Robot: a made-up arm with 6 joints.
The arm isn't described. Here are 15 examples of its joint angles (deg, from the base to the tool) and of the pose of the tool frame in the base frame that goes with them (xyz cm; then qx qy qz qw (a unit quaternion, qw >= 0)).
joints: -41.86 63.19 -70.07 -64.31 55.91 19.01
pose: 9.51 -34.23 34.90 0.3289 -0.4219 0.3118 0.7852
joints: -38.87 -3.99 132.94 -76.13 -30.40 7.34
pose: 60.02 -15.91 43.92 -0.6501 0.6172 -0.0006 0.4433
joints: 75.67 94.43 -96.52 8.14 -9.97 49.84
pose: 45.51 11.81 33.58 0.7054 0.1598 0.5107 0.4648
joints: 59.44 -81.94 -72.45 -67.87 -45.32 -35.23
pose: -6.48 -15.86 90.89 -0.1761 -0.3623 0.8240 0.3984
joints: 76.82 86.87 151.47 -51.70 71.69 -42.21
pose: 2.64 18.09 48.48 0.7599 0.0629 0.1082 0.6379
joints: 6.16 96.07 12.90 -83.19 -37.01 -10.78
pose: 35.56 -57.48 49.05 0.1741 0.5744 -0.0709 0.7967
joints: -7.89 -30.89 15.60 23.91 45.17 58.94
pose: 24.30 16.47 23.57 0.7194 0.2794 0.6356 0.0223
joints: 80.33 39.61 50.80 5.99 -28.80 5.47
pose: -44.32 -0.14 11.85 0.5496 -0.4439 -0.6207 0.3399
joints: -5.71 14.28 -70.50 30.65 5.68 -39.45
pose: 49.95 -3.44 42.93 -0.0571 0.4101 0.7013 0.5803
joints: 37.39 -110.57 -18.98 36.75 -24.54 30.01
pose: -50.75 10.02 34.29 -0.5058 -0.7943 0.0699 0.3292
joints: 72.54 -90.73 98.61 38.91 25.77 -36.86
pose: 16.34 -4.87 70.97 -0.7054 0.4810 -0.2697 0.4453
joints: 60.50 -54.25 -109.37 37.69 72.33 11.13
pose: 7.85 -28.16 22.19 0.3575 0.5211 0.6175 0.4684
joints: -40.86 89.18 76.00 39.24 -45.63 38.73
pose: 58.06 -4.12 31.04 -0.6314 0.4705 0.0538 0.6141
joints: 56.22 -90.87 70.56 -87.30 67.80 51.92
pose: -10.32 -24.79 6.20 -0.3305 -0.8156 -0.0640 0.4707
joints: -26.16 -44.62 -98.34 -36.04 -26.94 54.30
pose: -30.91 -19.18 22.30 0.6440 0.3767 -0.6228 0.2357
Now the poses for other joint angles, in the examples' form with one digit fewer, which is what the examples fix.
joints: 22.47 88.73 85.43 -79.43 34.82 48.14
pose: 23.5 1.0 84.8 -0.513 0.240 0.466 0.679
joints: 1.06 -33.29 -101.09 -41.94 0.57 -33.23
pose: -16.3 -9.0 22.1 0.744 0.632 0.040 0.213
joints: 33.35 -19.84 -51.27 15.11 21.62 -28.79
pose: 3.2 6.1 11.7 0.222 0.627 0.742 0.078
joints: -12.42 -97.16 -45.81 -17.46 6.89 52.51
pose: -29.8 -25.2 27.6 0.610 0.720 -0.292 0.160
